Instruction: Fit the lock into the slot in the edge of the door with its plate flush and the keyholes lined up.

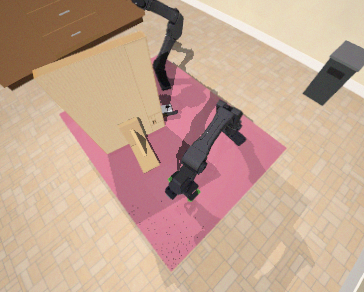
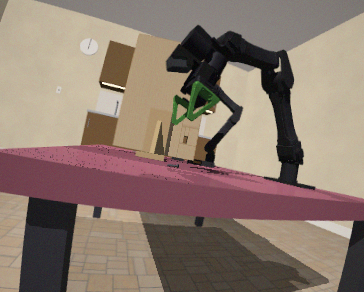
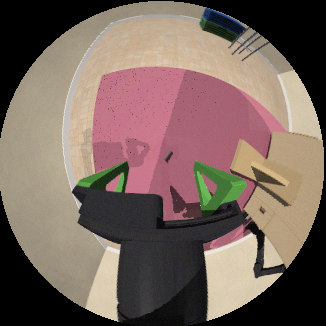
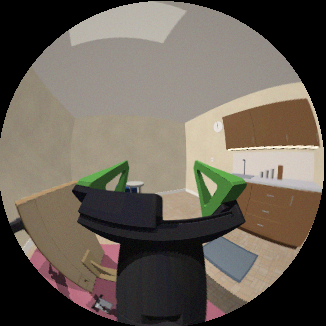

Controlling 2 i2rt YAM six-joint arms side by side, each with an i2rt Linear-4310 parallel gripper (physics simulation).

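Where they show: left gripper, fingertip midpoint: [image 2: 180, 122] [image 3: 160, 164]; right gripper, fingertip midpoint: [image 4: 160, 163]; left arm's base at its link origin: [image 1: 230, 132] [image 2: 287, 183]; right arm's base at its link origin: [image 1: 163, 80] [image 3: 251, 224].
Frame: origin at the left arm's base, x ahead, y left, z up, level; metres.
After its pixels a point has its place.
Note:
The pale wooden door [image 1: 90, 95] @[z 0.442, x 0.548, y -0.336 m] [image 2: 150, 85] @[z 0.327, x 0.548, y -0.336 m] [image 4: 55, 225] @[z 0.455, x 0.410, y -0.356 m] stands upright, with a small dark keyhole opening [image 1: 154, 121] @[z 0.082, x 0.332, y -0.319 m] [image 2: 185, 139] [image 3: 262, 209] low near one edge. The lock [image 1: 167, 108] @[z 0.021, x 0.190, y -0.388 m] [image 4: 103, 304], grey metal with dark parts, lies on the pink mat beside that edge, outside the door. A small dark pin [image 3: 169, 156] @[z 0.006, x 0.474, y 0.091 m] [image 2: 173, 165] @[z 0.004, x 0.474, y 0.095 m] lies on the mat. My left gripper [image 1: 182, 187] @[z 0.109, x 0.480, y 0.109 m] [image 2: 183, 121] @[z 0.109, x 0.480, y 0.109 m] [image 3: 160, 164] @[z 0.109, x 0.480, y 0.109 m] is open and empty, raised above the mat and the pin. My right gripper [image 4: 160, 163] @[z 0.676, x 0.297, y -0.725 m] is open and empty, facing the room away from the lock.
A wooden support with a slanted brace [image 1: 145, 162] @[z 0.018, x 0.516, y -0.168 m] [image 3: 270, 175] @[z 0.095, x 0.478, y -0.251 m] stands against the door's lower part. The right arm [image 1: 172, 30] @[z 0.367, x -0.027, y -0.566 m] stands behind the door's edge. Brown drawers [image 1: 55, 30] [image 4: 265, 210] and a grey bin [image 1: 330, 75] are beyond the pink mat [image 1: 225, 185] @[z 0.000, x 0.262, y 0.211 m].

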